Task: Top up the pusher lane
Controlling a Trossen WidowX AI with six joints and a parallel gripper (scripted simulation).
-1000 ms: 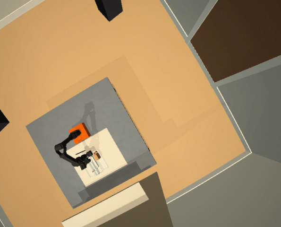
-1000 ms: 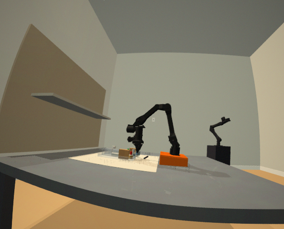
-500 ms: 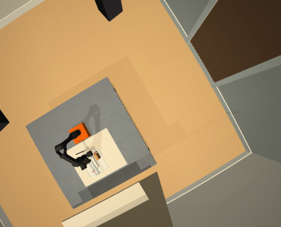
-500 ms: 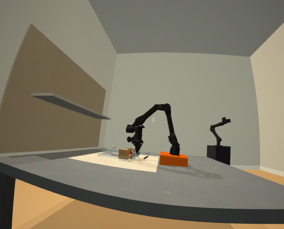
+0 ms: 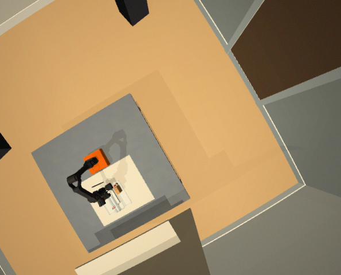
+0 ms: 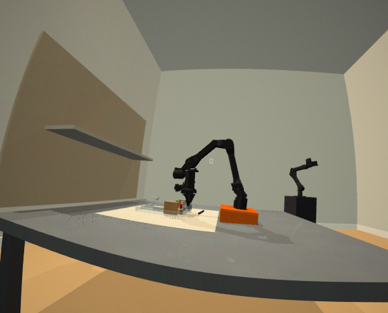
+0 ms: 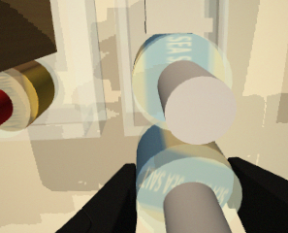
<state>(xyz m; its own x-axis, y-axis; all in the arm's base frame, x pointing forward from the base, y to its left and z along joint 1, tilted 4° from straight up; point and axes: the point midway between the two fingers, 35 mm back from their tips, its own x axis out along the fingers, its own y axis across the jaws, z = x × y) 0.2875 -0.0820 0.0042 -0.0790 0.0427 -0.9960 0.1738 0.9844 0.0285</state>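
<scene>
The thin black strip is 10 cm to the right of my gripper tip, 8 cm behind it and 5 cm below it. Round my gripper tip: grey shelf (54 cm ahead, 32 cm above, 7 cm to the right).
</scene>
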